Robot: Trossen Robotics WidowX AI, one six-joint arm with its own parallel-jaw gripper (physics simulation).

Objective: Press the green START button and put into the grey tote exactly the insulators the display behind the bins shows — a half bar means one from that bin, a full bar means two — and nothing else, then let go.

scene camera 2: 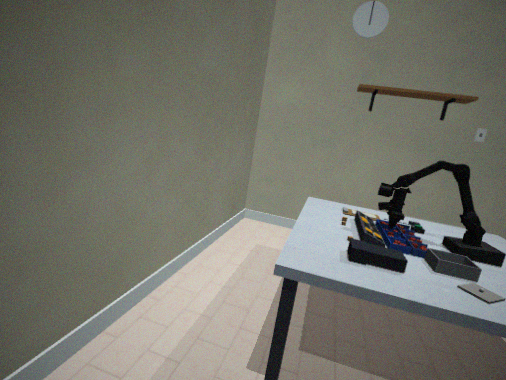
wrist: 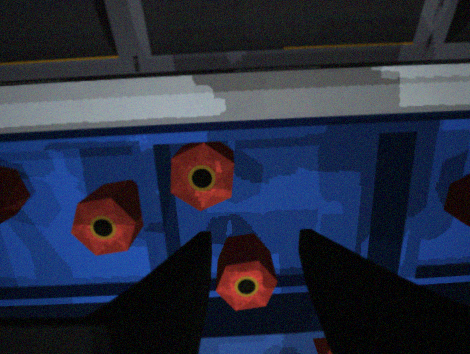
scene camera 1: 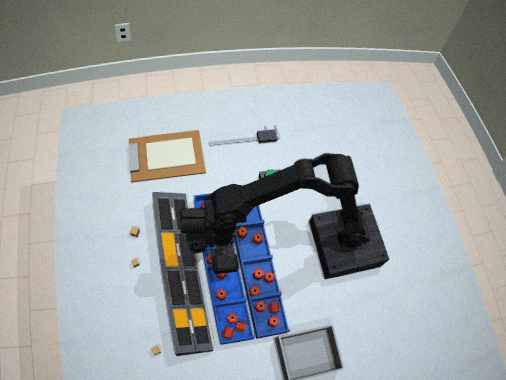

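My gripper [scene camera 2: 394, 224] [wrist: 255, 241] is open and empty, low over a blue bin [wrist: 300, 200]. A red insulator [wrist: 246, 286] shows between the fingers, apart from both. Another insulator [wrist: 202, 177] stands farther back in that bin. The display [scene camera 1: 194, 350] [scene camera 2: 370, 227] shows a full orange bar [scene camera 1: 170, 250] in the second row's left cell, and half bars [scene camera 1: 181, 318] [scene camera 1: 197, 317] in both bottom cells; the arm hides some cells partly. The grey tote [scene camera 1: 336, 350] [scene camera 2: 455, 272] is empty in scene camera 1. The green button [scene camera 1: 271, 173] is partly behind the arm.
Red blocks [scene camera 1: 274, 307] [scene camera 1: 228, 332] lie among insulators in the end bins. A clipboard [scene camera 1: 200, 155], a caliper [scene camera 1: 267, 136] and small wooden cubes [scene camera 1: 134, 231] [scene camera 1: 155, 350] lie around the bins. A long black box [scene camera 2: 377, 257] and a flat tablet [scene camera 2: 481, 292] lie near the table edge.
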